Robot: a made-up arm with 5 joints.
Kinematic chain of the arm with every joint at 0, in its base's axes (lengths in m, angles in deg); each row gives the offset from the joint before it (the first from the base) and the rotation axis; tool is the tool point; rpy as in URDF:
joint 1: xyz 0.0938 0 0.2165 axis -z
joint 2: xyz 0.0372 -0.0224 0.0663 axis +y
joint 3: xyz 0.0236 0 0.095 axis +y
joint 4: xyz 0.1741 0 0.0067 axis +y
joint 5: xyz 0.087 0.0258 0 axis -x
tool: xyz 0 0 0 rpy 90 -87.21 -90
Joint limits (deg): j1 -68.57..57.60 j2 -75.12..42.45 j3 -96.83..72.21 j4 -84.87..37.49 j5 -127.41..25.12
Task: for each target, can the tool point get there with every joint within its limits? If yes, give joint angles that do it. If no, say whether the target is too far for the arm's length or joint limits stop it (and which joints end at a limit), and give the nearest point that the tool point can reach.
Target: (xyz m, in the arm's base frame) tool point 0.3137 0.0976 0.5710
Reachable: yes | joints -23.13 24.95 -70.25 -28.56 -10.95
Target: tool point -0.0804 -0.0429 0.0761
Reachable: no: joint limits stop it (at a limit: joint 2, joint 3, joint 4) | nearest point 0.0696 -0.0060 0.1353 | short by 0.165 m
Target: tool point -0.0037 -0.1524 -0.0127
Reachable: no: joint limits stop it (at a limit: joint 1, joint 2) | nearest point 0.1435 -0.0719 0.0776 | short by 0.191 m
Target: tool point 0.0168 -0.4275 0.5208
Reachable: no: too far | nearest point -0.0123 -0.2610 0.4478 | short by 0.184 m
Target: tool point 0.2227 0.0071 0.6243
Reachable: yes | joints -1.66 -1.71 -61.81 -26.82 8.51
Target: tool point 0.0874 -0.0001 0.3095
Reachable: no: joint limits stop it (at a limit: joint 2, joint 3, joint 4) | nearest point 0.0688 -0.0004 0.1353 | short by 0.175 m
